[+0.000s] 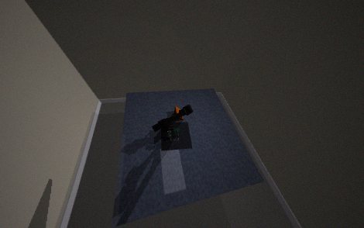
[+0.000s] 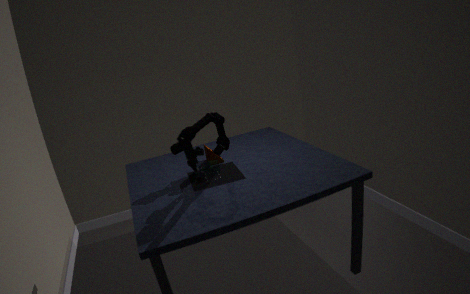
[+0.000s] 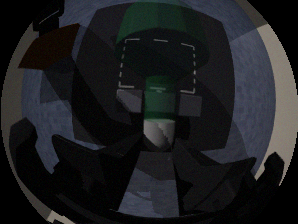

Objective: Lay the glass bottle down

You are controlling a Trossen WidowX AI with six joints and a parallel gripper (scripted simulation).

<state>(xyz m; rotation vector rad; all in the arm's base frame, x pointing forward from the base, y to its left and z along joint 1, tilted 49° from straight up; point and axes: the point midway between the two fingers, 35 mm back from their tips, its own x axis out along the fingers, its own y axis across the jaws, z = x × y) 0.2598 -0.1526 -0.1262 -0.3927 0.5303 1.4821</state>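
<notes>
Now: the glass bottle 50 mm to the left of my gripper tip and 10 mm below it. From my gripper tip the other things lie so: dark mat 110 mm to the left, 60 mm below.
</notes>
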